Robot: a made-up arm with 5 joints.
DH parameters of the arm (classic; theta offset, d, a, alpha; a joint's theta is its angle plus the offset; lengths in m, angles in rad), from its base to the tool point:
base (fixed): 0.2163 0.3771 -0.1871 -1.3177
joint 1: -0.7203 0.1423 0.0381 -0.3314
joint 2: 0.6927 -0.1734 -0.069 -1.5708
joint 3: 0 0.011 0.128 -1.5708
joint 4: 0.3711 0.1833 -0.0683 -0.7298
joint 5: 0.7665 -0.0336 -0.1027 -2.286
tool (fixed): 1.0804 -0.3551 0 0
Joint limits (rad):
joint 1: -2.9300..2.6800
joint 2: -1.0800..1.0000
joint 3: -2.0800..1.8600
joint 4: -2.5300..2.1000
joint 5: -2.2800..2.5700
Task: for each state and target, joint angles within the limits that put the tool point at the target. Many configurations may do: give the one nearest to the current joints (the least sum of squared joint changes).
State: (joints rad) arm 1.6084 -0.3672 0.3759 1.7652 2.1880
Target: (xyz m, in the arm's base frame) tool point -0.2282 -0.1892 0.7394
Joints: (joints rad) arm 1.1989 -0.2393 0.7400 1.6424 1.5187
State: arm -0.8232 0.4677 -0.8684 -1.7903 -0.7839
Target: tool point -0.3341 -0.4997 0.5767
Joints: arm -1.4042 0.1415 -0.8704 -1.5968 -0.9619
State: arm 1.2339 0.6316 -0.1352 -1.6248 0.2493
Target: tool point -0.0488 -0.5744 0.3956
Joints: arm 1.0334 0.3367 0.0914 -1.1176 0.0994
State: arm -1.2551 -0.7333 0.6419 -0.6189 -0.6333
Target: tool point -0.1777 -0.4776 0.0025
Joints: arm -1.1328 -0.6214 0.4683 -0.5273 -0.3654
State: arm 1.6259 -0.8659 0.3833 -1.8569 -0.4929
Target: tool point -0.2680 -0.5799 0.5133
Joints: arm 1.4873 -1.0611 0.7621 -1.8239 -0.1986
